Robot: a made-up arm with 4 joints. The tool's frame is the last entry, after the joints.
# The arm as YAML. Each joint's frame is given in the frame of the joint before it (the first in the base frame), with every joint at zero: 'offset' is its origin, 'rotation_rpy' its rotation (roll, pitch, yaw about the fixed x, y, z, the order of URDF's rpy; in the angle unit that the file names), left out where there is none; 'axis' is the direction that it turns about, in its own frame. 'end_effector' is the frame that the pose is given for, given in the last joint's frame.
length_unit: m
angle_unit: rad
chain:
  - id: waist
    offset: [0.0, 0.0, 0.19]
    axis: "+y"
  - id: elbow
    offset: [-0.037, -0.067, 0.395]
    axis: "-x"
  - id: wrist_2
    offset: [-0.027, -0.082, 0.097]
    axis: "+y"
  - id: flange
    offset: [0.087, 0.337, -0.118]
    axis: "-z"
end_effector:
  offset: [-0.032, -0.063, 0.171]
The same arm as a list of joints. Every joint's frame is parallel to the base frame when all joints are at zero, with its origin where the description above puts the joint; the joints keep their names.
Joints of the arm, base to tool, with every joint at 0 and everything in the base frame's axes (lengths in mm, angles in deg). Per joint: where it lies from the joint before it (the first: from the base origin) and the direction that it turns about. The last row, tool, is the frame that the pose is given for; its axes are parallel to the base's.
waist: axis +y xyz 0 0 190
elbow: axis -x xyz -37 -67 395
wrist_2: axis +y xyz -27 -82 97
flange: axis -z xyz 87 337 -118
tool: xyz -32 -63 171

